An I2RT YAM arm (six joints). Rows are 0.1 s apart.
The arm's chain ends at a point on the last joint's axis. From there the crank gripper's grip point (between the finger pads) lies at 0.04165 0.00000 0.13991 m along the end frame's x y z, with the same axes.
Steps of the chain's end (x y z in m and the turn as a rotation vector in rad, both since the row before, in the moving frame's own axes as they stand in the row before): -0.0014, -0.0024, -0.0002, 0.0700, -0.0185, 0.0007; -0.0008, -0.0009, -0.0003, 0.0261, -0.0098, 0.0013; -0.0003, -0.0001, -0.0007, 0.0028, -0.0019, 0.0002; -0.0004, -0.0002, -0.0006, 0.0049, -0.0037, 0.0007; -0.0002, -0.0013, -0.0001, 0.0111, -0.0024, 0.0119; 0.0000, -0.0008, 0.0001, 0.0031, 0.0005, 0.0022; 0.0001, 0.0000, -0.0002, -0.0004, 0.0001, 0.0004; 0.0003, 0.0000, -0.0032, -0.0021, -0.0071, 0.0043; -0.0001, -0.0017, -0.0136, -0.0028, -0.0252, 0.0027
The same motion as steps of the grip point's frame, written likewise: -0.0040, -0.0122, 0.0002, 0.0700, -0.0185, 0.0007; -0.0022, -0.0045, 0.0001, 0.0261, -0.0098, 0.0013; -0.0006, -0.0005, -0.0006, 0.0028, -0.0019, 0.0002; -0.0009, -0.0009, -0.0004, 0.0049, -0.0037, 0.0007; -0.0005, -0.0024, 0.0000, 0.0111, -0.0024, 0.0119; 0.0001, -0.0011, 0.0001, 0.0031, 0.0005, 0.0022; 0.0001, 0.0001, -0.0002, -0.0004, 0.0001, 0.0004; -0.0007, 0.0005, -0.0029, -0.0021, -0.0071, 0.0043; -0.0036, -0.0012, -0.0126, -0.0028, -0.0252, 0.0027
